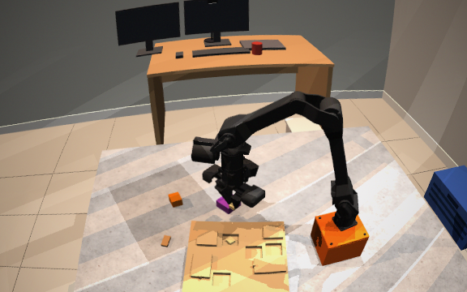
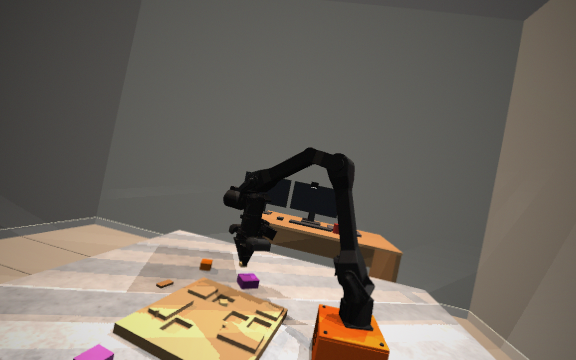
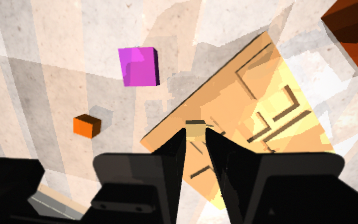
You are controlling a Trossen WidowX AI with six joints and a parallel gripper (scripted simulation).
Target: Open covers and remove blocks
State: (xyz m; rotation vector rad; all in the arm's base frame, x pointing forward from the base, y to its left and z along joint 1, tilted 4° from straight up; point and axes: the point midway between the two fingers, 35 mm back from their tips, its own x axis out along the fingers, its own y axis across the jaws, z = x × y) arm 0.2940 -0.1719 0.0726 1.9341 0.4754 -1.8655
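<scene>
Now: the tan puzzle board 11 cm to the left of my gripper tip, 9 cm below it and 2 cm ahead of it. Also, from my gripper tip: flat brown piece (22 cm ahead, 11 cm below, 1 cm to the right).
</scene>
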